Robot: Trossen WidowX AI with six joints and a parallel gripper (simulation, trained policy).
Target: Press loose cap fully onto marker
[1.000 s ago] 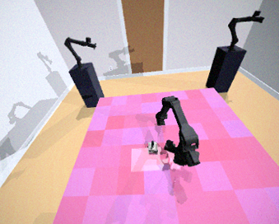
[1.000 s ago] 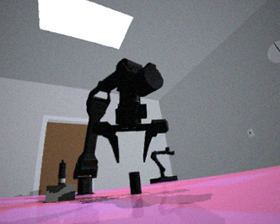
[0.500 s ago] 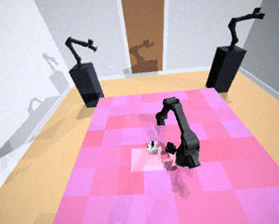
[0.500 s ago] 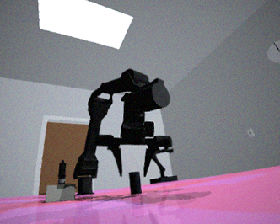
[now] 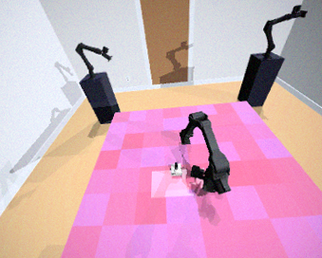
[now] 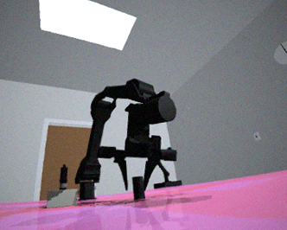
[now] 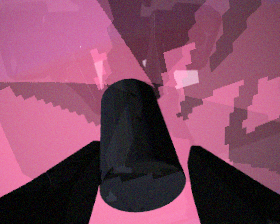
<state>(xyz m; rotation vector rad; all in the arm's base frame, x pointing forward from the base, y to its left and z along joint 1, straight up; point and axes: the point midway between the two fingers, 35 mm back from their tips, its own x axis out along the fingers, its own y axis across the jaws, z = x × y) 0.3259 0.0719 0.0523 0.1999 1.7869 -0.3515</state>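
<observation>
Now: the holder block 160 mm to the right of my gripper tip and 70 mm behind it. Also, from my gripper tip: dark cap (10 mm ahead).
</observation>
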